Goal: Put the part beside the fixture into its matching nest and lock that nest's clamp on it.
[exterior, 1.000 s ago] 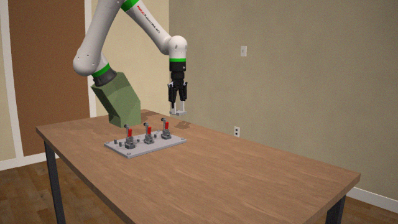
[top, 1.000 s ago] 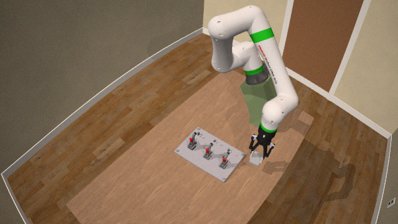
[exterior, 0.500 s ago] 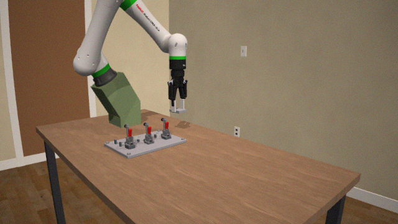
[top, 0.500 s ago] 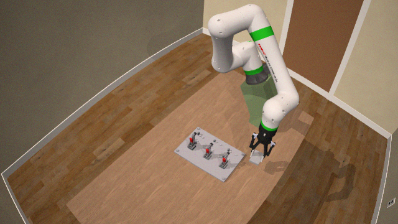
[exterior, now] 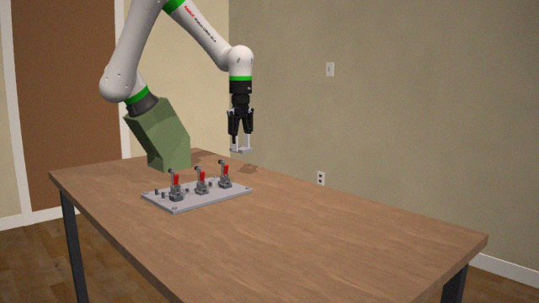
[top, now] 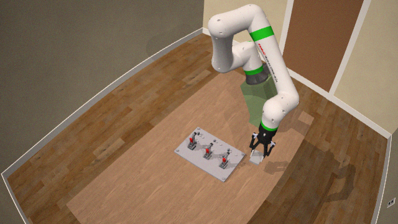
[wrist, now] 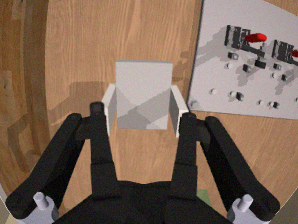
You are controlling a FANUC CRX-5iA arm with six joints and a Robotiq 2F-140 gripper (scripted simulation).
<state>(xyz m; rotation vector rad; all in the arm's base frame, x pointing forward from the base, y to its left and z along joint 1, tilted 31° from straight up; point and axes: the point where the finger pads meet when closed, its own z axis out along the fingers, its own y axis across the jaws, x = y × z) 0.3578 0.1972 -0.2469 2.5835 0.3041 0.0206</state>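
My gripper is now 14 cm to the left of the toggle clamp, 10 cm short of it and 9 cm above it. Also, from my hand: grey fixture plate 25 cm to the right, 15 cm below, 9 cm ahead; light grey part 3 cm below.
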